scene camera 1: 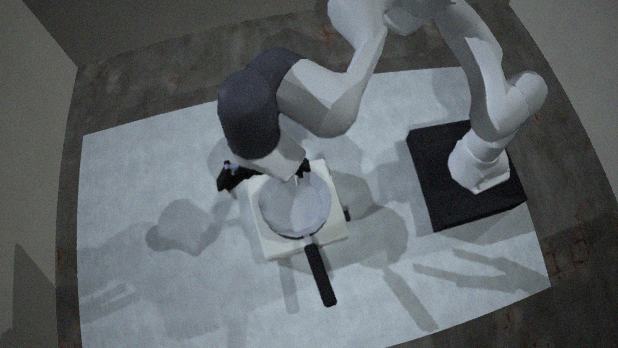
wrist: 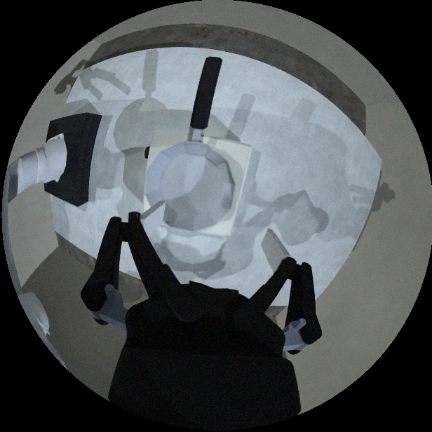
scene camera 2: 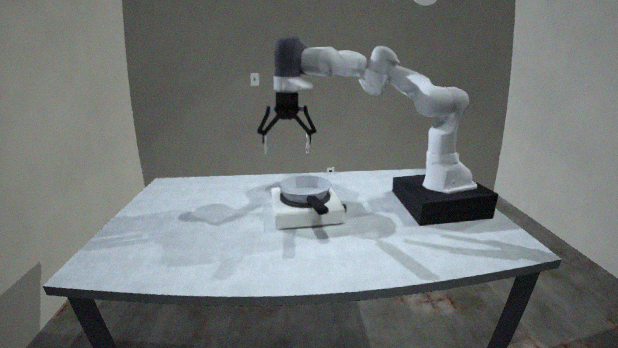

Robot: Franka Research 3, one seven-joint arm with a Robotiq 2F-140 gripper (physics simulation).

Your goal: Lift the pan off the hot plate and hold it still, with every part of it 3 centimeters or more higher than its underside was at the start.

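Note:
A grey, faceted pan [scene camera 1: 302, 210] [scene camera 2: 305, 188] [wrist: 200, 185] sits level on the hot plate. Its black handle [scene camera 1: 321, 276] [scene camera 2: 318, 204] [wrist: 206, 93] sticks out over the hot plate's edge, toward the front of the table in the second scene view. The hot plate [scene camera 1: 330, 232] [scene camera 2: 310, 220] [wrist: 241, 156] is a cream-white box with a dark knob on its side. My gripper [scene camera 2: 286, 145] [wrist: 215, 224] is wide open and empty, fingers pointing down. It hangs well above the pan, nearer the side away from the handle. In the first scene view the arm hides part of the gripper.
The hot plate stands on a pale table [scene camera 1: 150, 300] [scene camera 2: 165, 270] [wrist: 320, 145]. The arm's black base block [scene camera 1: 430, 180] [scene camera 2: 455, 212] [wrist: 82, 165] stands to the right in both scene views. Shadows of the arm fall across the table top.

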